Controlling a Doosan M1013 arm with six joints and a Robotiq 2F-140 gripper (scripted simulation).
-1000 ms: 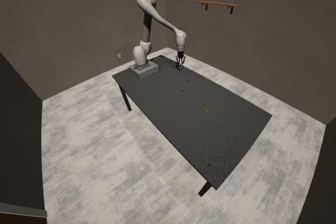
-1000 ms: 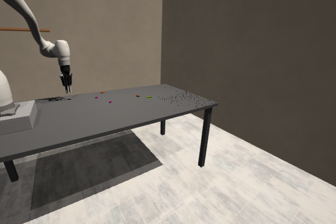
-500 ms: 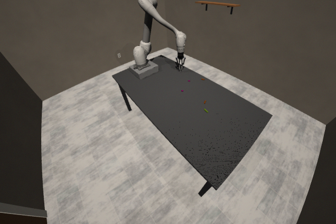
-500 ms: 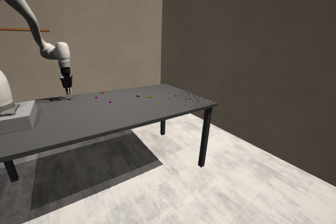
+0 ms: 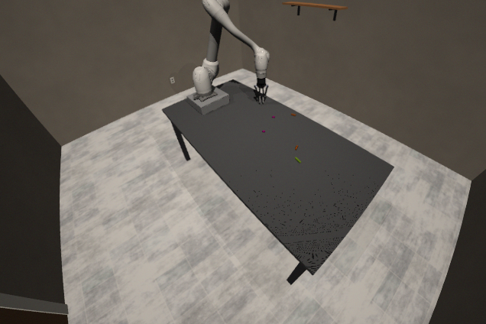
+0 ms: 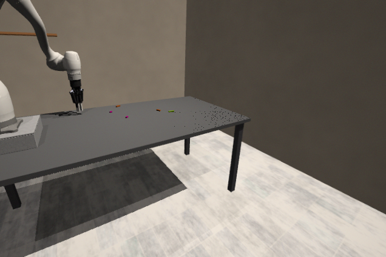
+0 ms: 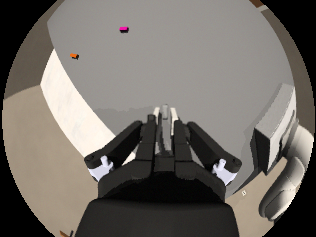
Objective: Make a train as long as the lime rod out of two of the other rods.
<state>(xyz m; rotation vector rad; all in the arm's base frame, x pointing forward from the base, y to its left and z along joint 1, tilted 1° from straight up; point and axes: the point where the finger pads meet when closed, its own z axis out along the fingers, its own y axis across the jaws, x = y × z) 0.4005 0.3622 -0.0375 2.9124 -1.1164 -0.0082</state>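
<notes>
The grey rod lies 6 cm below my hand. Round my hand: lime rod 68 cm ahead, 29 cm to the right, 6 cm below.
</notes>
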